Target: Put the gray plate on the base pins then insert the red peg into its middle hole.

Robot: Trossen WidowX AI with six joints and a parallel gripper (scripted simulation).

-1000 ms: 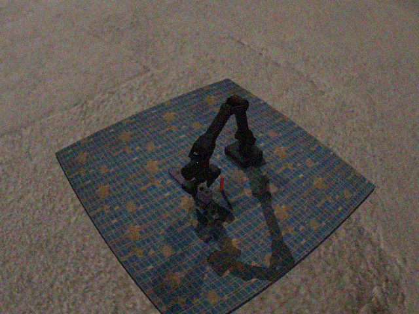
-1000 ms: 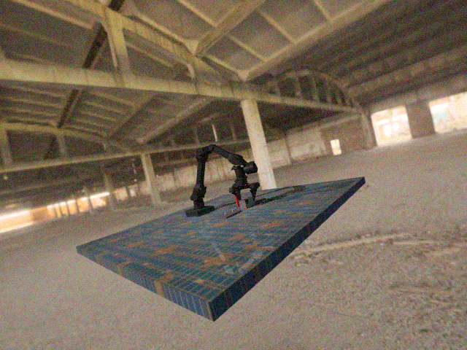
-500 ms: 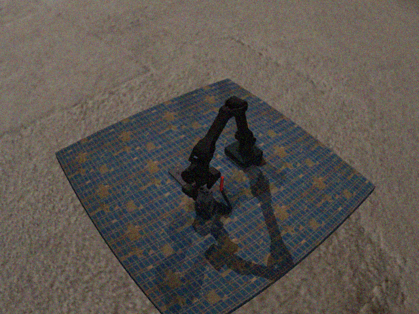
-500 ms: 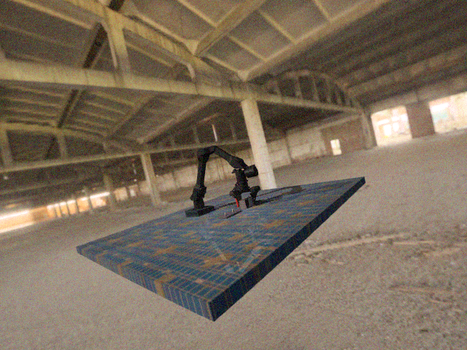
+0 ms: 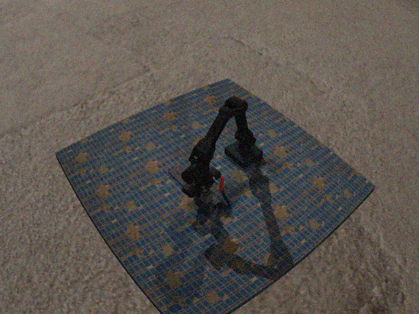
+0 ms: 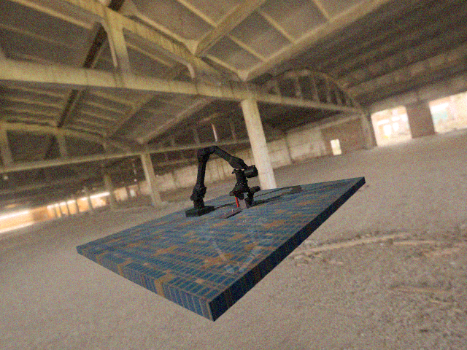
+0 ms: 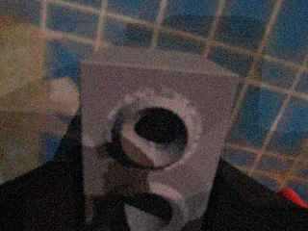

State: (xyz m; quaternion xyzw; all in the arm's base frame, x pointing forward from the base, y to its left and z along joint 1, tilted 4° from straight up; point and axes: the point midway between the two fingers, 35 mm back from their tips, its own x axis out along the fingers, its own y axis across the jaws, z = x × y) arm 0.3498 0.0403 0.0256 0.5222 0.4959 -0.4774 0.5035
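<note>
My gripper tip is now 150 mm to the left of the pin base and 20 mm past it. From my gripper tip the other things lie so: gray plate (30 mm above); then red peg (90 mm behind, 40 mm to the left, 30 mm above).
</note>
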